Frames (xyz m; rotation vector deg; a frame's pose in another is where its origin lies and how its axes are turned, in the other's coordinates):
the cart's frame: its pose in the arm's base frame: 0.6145 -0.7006 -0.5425 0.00 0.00 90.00
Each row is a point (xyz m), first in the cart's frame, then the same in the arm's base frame.
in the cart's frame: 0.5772 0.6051 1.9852
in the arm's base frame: 0.0094 -0.1234 1.4427
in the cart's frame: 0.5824 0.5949 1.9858
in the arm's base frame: 0.0196 -0.1182 1.4433
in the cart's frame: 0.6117 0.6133 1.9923
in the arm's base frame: 0.0012 -0.0889 1.4498
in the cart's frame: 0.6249 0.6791 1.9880
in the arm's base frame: -0.0646 -0.0757 1.4455
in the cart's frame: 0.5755 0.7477 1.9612
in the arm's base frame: -0.1332 -0.1251 1.4187
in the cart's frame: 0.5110 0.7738 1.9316
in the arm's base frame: -0.1593 -0.1896 1.3891
